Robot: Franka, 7 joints.
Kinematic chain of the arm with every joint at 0, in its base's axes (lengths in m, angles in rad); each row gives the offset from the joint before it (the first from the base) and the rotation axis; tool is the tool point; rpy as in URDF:
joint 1: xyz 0 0 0.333 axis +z
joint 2: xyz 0 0 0 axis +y
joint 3: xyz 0 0 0.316 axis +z
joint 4: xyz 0.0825 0 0 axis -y
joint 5: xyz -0.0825 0 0.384 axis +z
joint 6: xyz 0 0 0 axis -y
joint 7: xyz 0.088 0 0 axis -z
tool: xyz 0 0 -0.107 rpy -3.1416 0 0
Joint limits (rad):
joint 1: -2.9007..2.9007
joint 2: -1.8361..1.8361
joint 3: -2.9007..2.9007
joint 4: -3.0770..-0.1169
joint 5: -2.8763..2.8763
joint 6: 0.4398..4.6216
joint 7: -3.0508..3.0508
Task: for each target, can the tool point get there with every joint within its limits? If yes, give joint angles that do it. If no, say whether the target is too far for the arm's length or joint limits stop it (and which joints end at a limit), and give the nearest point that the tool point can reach.
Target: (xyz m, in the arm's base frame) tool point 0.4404 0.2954 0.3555
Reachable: yes | joints 1.7313 0.3006 -1.3098 -2.1244 -2.1507 3.1389 1.3724
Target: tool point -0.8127 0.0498 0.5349
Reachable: yes | joints 0.1186 -1.3682 0.8785 -0.3770 -0.8605 3.1182 2.3178
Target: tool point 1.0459 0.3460 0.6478
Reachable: no: too far | nearest point 0.7831 0.2591 0.5687 | short by 0.288 m
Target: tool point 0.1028 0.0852 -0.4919
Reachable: no: joint limits stop it (at a limit: joint 2) | nearest point 0.1279 0.1060 -0.3477 | short by 0.148 m
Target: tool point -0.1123 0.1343 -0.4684
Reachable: no: joint limits stop it (at a limit: joint 2) | nearest point -0.1248 0.1493 -0.3533 | short by 0.117 m
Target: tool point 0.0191 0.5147 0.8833
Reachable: yes | joints -0.2956 0.2944 2.1943 -1.4574 -2.0888 1.9428 -2.4962
